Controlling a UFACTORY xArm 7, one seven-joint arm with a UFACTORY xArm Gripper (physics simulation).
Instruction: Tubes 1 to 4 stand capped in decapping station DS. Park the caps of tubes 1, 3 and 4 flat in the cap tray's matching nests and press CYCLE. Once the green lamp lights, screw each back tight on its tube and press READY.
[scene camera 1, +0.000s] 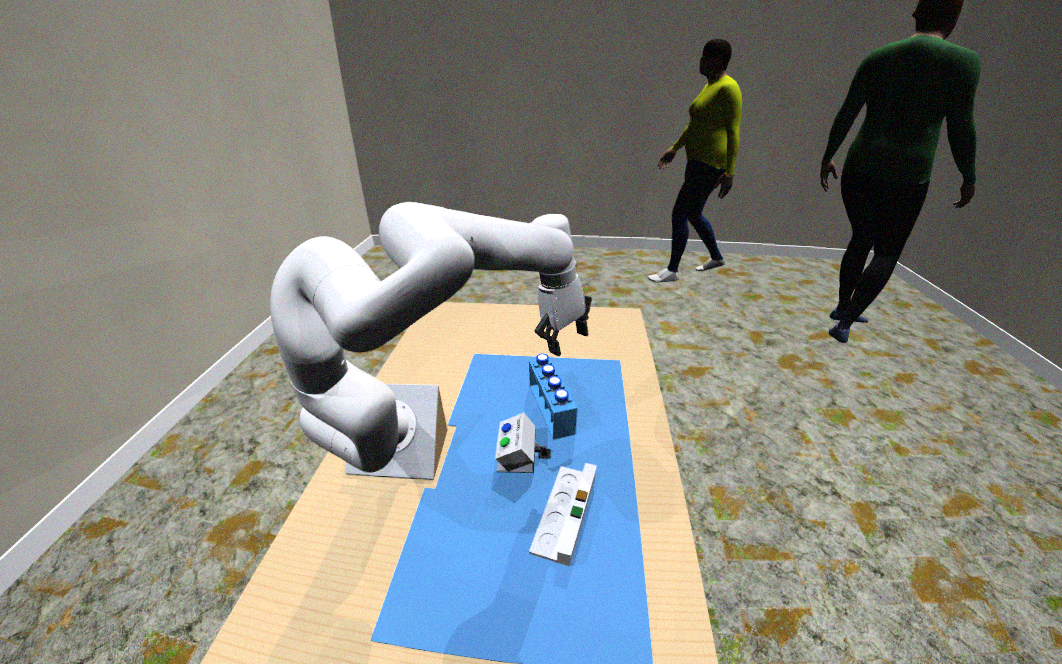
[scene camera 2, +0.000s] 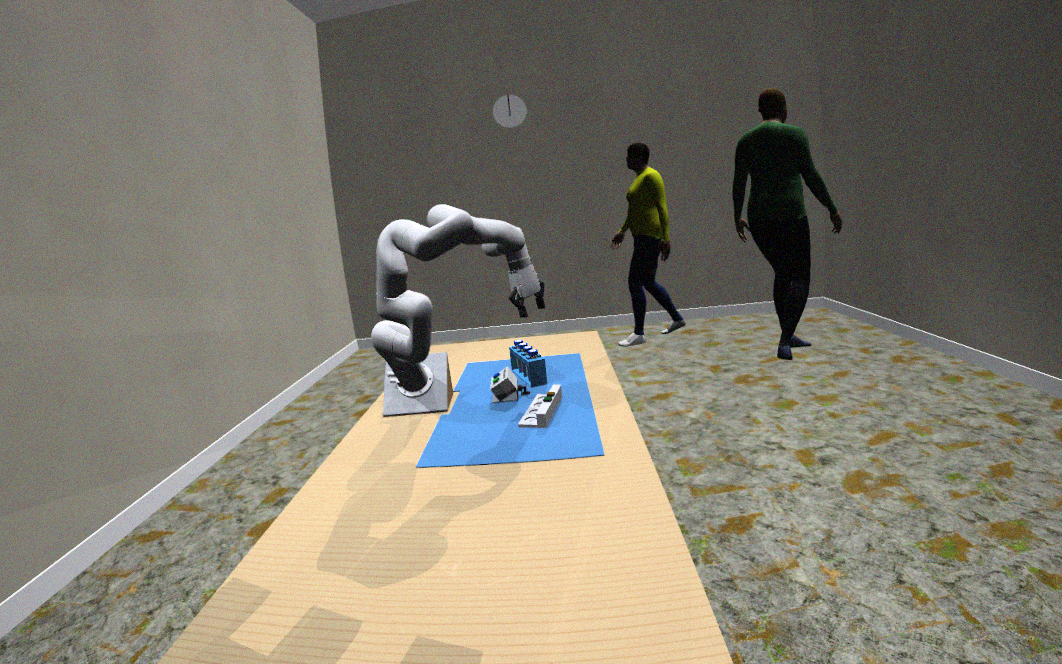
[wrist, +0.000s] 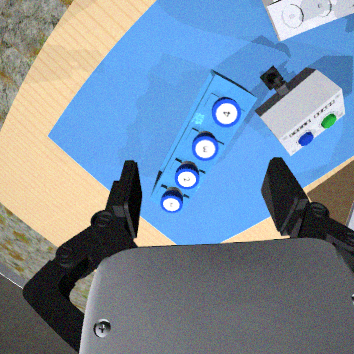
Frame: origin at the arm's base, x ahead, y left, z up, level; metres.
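Seen in the pictures: gripper, between the fingertips: (scene camera 1: 569, 344) (scene camera 2: 533, 312) (wrist: 203, 175); arm's base, origin of its link: (scene camera 2: 415, 380).
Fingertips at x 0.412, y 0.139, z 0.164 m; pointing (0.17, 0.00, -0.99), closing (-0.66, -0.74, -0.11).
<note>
Offsets run from my fingertips to a thing's middle. "*": to the spot under its first point. Level surfaces: height alone.
Decapping station DS {0.043 m back, 0.046 m left, 0.197 m down} (scene camera 1: 563, 421) (scene camera 2: 535, 371) (wrist: 220, 87) is a blue block holding a row of tubes with blue-rimmed white caps. Cap 1 {0.072 m back, 0.119 m left, 0.134 m down} (scene camera 1: 541, 358) (wrist: 171, 204), cap 2 {0.052 m back, 0.071 m left, 0.134 m down} (scene camera 1: 548, 370) (wrist: 186, 178), cap 3 {0.033 m back, 0.022 m left, 0.134 m down} (scene camera 1: 554, 382) (wrist: 205, 149) and cap 4 {0.014 m back, 0.026 m right, 0.134 m down} (scene camera 1: 561, 394) (wrist: 226, 113) are all on. My gripper (scene camera 1: 568, 338) (scene camera 2: 531, 307) (wrist: 203, 175) is open and empty, above the station's tube-1 end. The white cap tray {0.006 m ahead, 0.274 m right, 0.221 m down} (scene camera 1: 570, 540) (wrist: 282, 30) has empty round nests. Its green lamp {0.029 m ahead, 0.300 m right, 0.195 m down} (scene camera 1: 576, 511) looks dark. The grey box {0.116 m back, 0.118 m right, 0.206 m down} (scene camera 1: 516, 451) (wrist: 300, 107) has a blue button {0.140 m back, 0.097 m right, 0.184 m down} (scene camera 1: 505, 427) (wrist: 305, 138) and a green button {0.137 m back, 0.142 m right, 0.184 m down} (scene camera 1: 505, 441) (wrist: 328, 120).
A small black fixture {* 0.051 m back, 0.116 m right, 0.240 m down} (scene camera 1: 543, 452) (wrist: 272, 77) stands beside the grey box, towards the station and tray. An amber square {* 0.038 m ahead, 0.263 m right, 0.195 m down} (scene camera 1: 581, 495) sits on the tray's raised edge. Everything stands on a blue mat {0.248 m down} (scene camera 1: 469, 563). Two people (scene camera 1: 714, 125) (scene camera 1: 900, 117) are beyond the table.
</note>
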